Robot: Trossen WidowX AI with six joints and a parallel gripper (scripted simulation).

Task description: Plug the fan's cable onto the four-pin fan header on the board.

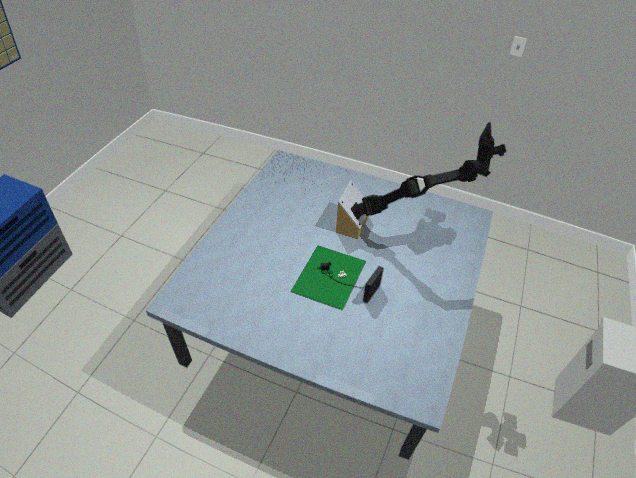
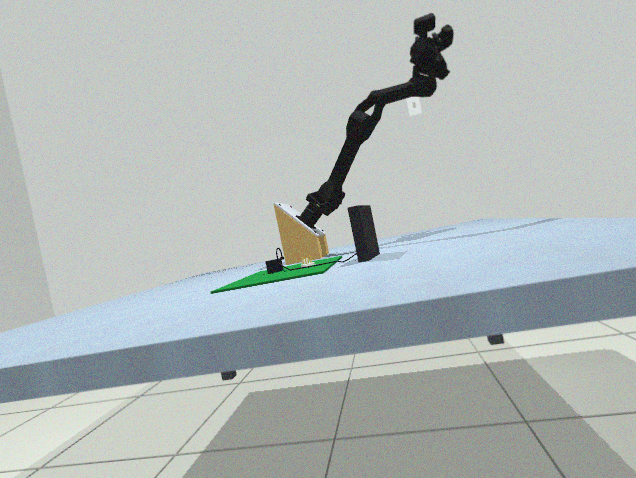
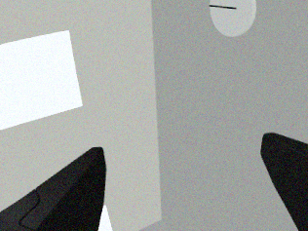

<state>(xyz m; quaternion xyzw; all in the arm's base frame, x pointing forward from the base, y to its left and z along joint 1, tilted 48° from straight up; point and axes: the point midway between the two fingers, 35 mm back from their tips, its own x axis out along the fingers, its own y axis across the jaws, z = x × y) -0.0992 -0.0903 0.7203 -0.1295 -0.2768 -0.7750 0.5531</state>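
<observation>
Right now the black fan plug is 67 cm below my gripper tip, 48 cm to the right of it and 47 cm ahead of it. From my gripper tip the other things lie so: black fan (63 cm below, 49 cm ahead, 25 cm to the right); then green board (70 cm below, 50 cm ahead, 45 cm to the right); then white four-pin header (69 cm below, 47 cm ahead, 40 cm to the right).
</observation>
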